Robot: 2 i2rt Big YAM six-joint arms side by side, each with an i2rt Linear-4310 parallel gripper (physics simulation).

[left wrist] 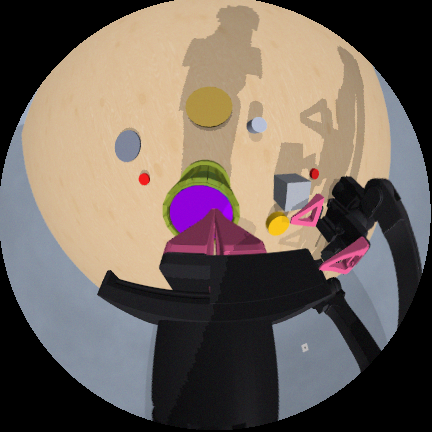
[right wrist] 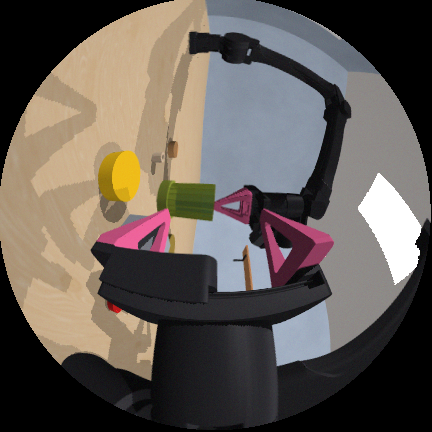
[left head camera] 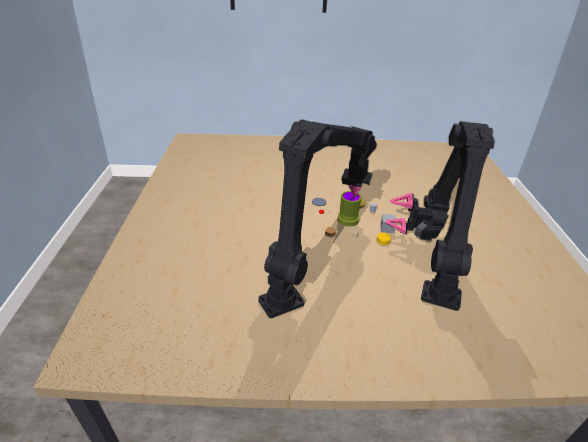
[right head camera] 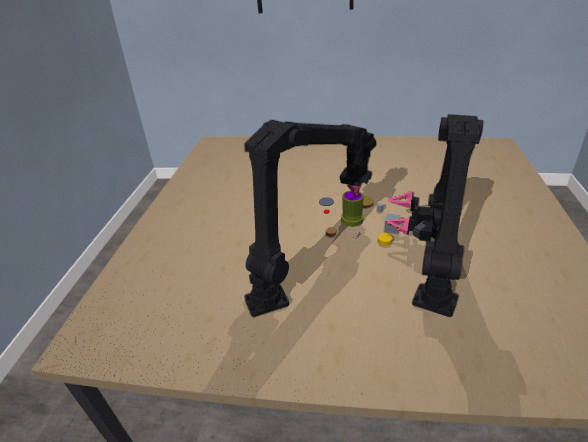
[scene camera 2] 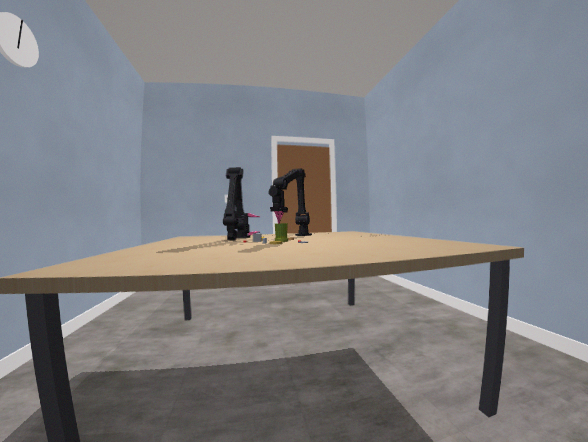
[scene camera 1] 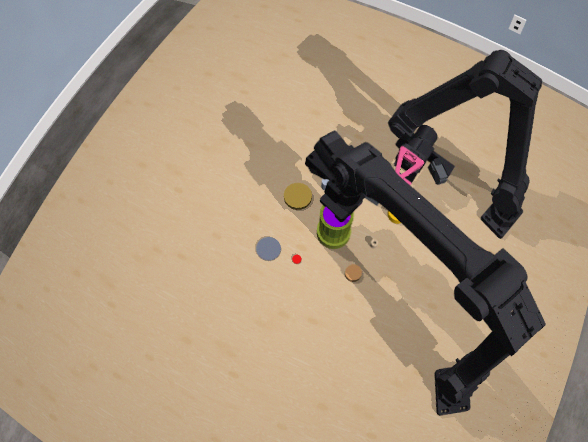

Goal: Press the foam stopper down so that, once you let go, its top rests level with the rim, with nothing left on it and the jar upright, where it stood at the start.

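Observation:
The green ribbed jar (left head camera: 349, 212) (right head camera: 352, 212) (scene camera 1: 334, 235) (scene camera 2: 281, 232) (left wrist: 205, 172) (right wrist: 192, 201) stands upright on the table. The purple stopper top (left head camera: 350, 196) (scene camera 1: 335, 217) (left wrist: 197, 210) fills its mouth; in the right wrist view no part of the stopper shows above the rim. My left gripper (left head camera: 354, 197) (left wrist: 214, 213) (right wrist: 212, 205) is shut and empty, pointing down, its tips at the stopper's top near the rim's level. Whether they press on it is hard to tell. My right gripper (left head camera: 392, 212) (right head camera: 390, 212) is open and empty, to the right of the jar.
A grey block (left wrist: 291, 192), yellow disc (left head camera: 384, 239) (left wrist: 277, 223) and red piece (left wrist: 314, 173) lie by my right gripper. A mustard disc (scene camera 1: 298, 195), grey disc (scene camera 1: 268, 248), red disc (scene camera 1: 297, 259), brown disc (scene camera 1: 353, 272), small beige ring (scene camera 1: 374, 243) and pale cylinder (left wrist: 257, 125) surround the jar.

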